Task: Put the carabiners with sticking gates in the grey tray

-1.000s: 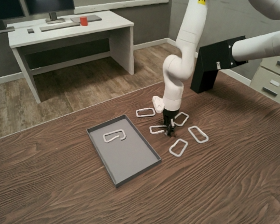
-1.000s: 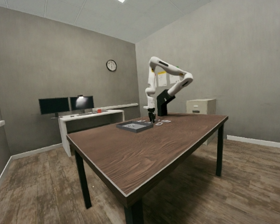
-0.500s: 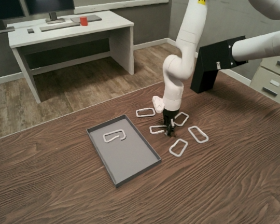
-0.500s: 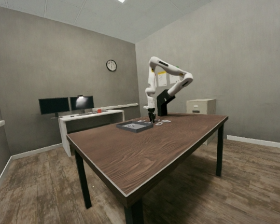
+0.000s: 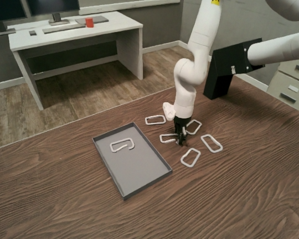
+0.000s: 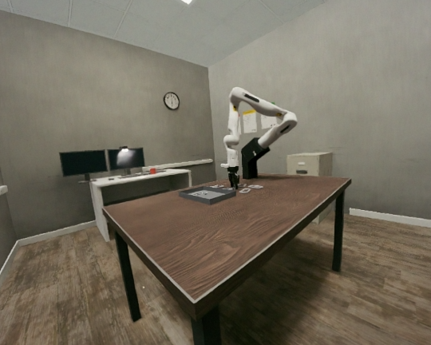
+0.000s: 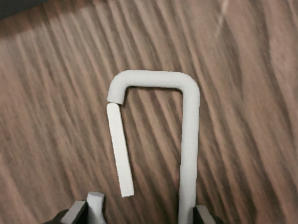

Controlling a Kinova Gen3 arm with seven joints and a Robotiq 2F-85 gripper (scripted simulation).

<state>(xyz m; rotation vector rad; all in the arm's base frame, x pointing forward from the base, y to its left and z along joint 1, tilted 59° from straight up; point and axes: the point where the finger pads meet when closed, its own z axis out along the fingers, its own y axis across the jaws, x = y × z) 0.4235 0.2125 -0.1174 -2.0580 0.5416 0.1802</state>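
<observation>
The grey tray lies 23 cm ahead of my hand, 3 cm to the right of it and 1 cm below it.
</observation>
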